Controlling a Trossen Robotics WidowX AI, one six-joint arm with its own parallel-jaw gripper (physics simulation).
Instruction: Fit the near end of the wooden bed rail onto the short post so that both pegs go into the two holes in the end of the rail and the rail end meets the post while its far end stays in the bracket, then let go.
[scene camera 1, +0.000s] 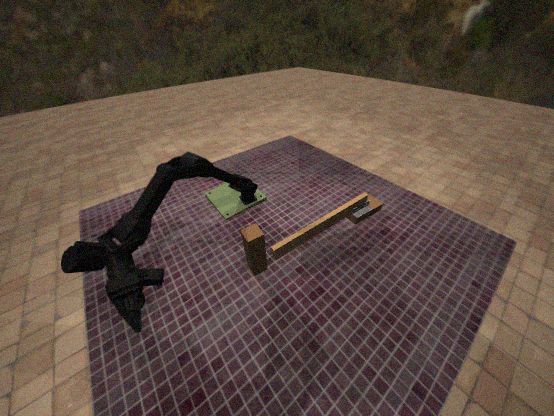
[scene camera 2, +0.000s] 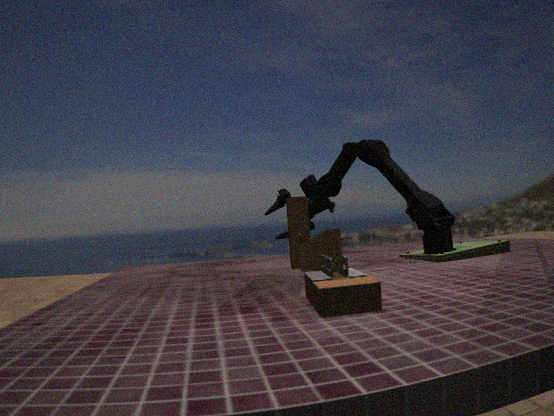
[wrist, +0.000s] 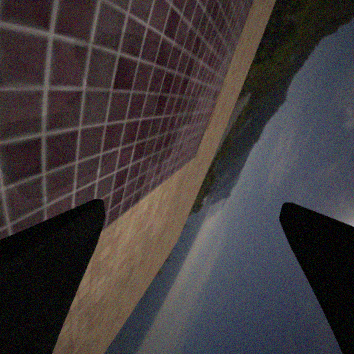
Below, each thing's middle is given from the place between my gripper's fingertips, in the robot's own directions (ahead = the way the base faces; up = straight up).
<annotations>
The short post (scene camera 2: 297, 207) is 60 mm behind my hand, 330 mm to the left of it and 20 mm below it. From my hand the other things lie so: wooden bed rail (scene camera 2: 328, 243): 60 mm behind, 610 mm to the left, 60 mm below.
</annotations>
